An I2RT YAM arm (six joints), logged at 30 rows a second.
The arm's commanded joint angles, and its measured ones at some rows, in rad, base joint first. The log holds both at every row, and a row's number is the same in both.
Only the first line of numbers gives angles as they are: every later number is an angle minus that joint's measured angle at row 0.
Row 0, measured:
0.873 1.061 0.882 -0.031 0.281 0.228
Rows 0 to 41, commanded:
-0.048 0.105 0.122 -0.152 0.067 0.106
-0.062 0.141 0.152 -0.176 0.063 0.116
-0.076 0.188 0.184 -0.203 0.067 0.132
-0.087 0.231 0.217 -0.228 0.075 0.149
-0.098 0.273 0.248 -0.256 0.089 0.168
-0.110 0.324 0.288 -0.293 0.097 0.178
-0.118 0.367 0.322 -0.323 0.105 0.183
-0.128 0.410 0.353 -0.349 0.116 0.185
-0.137 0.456 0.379 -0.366 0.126 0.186
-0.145 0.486 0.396 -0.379 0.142 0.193
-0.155 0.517 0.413 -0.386 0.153 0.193
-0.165 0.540 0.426 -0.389 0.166 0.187
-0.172 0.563 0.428 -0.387 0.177 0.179
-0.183 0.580 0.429 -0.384 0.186 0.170
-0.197 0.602 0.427 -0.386 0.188 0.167
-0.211 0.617 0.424 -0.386 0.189 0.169
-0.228 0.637 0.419 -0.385 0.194 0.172
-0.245 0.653 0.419 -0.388 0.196 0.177
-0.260 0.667 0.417 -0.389 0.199 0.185
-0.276 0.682 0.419 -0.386 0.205 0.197
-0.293 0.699 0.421 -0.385 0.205 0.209
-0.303 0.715 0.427 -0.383 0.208 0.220
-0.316 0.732 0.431 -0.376 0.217 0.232
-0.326 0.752 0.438 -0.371 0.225 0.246
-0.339 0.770 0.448 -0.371 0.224 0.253
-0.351 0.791 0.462 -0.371 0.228 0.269
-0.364 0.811 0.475 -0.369 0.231 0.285
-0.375 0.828 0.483 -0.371 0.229 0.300
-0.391 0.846 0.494 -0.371 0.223 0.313
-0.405 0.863 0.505 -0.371 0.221 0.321
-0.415 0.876 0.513 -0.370 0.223 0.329
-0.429 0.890 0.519 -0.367 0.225 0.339
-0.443 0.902 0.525 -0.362 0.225 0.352
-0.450 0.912 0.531 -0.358 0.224 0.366
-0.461 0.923 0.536 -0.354 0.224 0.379
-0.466 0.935 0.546 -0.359 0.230 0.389
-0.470 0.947 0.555 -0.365 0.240 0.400
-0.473 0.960 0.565 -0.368 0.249 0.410
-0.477 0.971 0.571 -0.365 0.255 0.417
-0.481 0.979 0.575 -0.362 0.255 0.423
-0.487 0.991 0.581 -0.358 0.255 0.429
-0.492 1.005 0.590 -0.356 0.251 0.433
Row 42, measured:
-0.484 0.971 0.558 -0.386 0.224 0.381
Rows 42 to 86, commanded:
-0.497 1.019 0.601 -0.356 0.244 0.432
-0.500 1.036 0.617 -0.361 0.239 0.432
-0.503 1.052 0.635 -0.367 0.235 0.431
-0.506 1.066 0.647 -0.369 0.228 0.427
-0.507 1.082 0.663 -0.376 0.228 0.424
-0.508 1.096 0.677 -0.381 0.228 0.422
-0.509 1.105 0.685 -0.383 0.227 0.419
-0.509 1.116 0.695 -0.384 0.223 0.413
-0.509 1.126 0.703 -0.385 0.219 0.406
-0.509 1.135 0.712 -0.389 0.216 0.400
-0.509 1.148 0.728 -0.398 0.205 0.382
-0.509 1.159 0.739 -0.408 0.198 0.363
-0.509 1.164 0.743 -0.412 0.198 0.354
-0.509 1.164 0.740 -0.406 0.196 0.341
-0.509 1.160 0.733 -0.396 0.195 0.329
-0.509 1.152 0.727 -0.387 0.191 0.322
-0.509 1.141 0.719 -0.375 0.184 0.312
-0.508 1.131 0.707 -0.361 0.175 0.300
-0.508 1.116 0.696 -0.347 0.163 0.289
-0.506 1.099 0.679 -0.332 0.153 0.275
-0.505 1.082 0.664 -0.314 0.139 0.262
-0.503 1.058 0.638 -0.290 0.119 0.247
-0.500 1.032 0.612 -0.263 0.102 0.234
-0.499 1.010 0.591 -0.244 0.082 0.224
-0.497 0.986 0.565 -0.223 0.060 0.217
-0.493 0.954 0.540 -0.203 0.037 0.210
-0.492 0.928 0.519 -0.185 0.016 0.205
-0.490 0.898 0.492 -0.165 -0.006 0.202
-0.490 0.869 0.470 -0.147 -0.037 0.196
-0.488 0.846 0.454 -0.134 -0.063 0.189
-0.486 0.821 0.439 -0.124 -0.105 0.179
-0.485 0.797 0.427 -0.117 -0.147 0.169
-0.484 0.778 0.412 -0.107 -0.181 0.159
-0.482 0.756 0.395 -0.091 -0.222 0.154
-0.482 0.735 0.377 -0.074 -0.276 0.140
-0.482 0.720 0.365 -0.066 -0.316 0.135
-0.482 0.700 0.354 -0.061 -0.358 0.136
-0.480 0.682 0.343 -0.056 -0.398 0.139
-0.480 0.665 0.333 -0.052 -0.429 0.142
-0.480 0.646 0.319 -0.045 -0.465 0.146
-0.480 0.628 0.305 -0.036 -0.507 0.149
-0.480 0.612 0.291 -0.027 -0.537 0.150
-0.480 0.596 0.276 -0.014 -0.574 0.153
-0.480 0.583 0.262 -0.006 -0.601 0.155
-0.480 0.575 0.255 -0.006 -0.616 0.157
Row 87, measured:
-0.484 0.626 0.277 -0.083 -0.482 0.157
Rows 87 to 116, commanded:
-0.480 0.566 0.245 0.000 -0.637 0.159
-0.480 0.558 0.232 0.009 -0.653 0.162
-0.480 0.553 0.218 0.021 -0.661 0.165
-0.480 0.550 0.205 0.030 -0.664 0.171
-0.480 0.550 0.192 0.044 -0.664 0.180
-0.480 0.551 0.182 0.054 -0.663 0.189
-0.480 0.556 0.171 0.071 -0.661 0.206
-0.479 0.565 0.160 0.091 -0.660 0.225
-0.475 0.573 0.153 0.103 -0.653 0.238
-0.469 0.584 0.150 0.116 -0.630 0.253
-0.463 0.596 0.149 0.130 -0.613 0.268
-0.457 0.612 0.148 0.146 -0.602 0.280
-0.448 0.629 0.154 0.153 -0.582 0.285
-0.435 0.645 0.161 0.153 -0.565 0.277
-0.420 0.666 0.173 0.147 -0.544 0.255
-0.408 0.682 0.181 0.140 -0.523 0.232
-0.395 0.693 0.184 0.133 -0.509 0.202
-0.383 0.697 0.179 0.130 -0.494 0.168
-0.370 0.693 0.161 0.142 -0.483 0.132
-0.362 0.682 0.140 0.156 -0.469 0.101
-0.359 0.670 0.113 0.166 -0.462 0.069
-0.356 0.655 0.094 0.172 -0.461 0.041
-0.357 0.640 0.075 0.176 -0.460 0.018
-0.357 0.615 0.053 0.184 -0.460 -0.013
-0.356 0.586 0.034 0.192 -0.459 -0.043
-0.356 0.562 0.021 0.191 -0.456 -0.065
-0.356 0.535 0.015 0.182 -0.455 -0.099
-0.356 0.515 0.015 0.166 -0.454 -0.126
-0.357 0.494 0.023 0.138 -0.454 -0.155
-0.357 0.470 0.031 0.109 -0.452 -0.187
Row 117, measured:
-0.354 0.563 0.009 0.092 -0.471 -0.052
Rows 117 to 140, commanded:
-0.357 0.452 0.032 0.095 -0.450 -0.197
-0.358 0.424 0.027 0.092 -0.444 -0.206
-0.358 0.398 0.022 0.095 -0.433 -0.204
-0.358 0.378 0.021 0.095 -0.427 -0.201
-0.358 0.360 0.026 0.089 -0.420 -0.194
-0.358 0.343 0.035 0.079 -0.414 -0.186
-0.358 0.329 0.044 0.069 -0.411 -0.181
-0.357 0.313 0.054 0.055 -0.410 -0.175
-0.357 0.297 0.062 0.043 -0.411 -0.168
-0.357 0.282 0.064 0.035 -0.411 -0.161
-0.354 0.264 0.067 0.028 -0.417 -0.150
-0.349 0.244 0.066 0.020 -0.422 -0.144
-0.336 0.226 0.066 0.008 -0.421 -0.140
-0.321 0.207 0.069 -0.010 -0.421 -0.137
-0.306 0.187 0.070 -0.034 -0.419 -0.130
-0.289 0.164 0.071 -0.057 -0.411 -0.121
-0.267 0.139 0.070 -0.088 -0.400 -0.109
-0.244 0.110 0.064 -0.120 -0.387 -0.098
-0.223 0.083 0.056 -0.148 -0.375 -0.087
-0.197 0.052 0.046 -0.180 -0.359 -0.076
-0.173 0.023 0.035 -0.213 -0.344 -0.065
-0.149 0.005 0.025 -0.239 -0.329 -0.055
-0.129 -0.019 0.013 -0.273 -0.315 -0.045
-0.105 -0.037 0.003 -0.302 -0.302 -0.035
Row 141, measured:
-0.144 0.013 0.031 -0.197 -0.360 -0.078
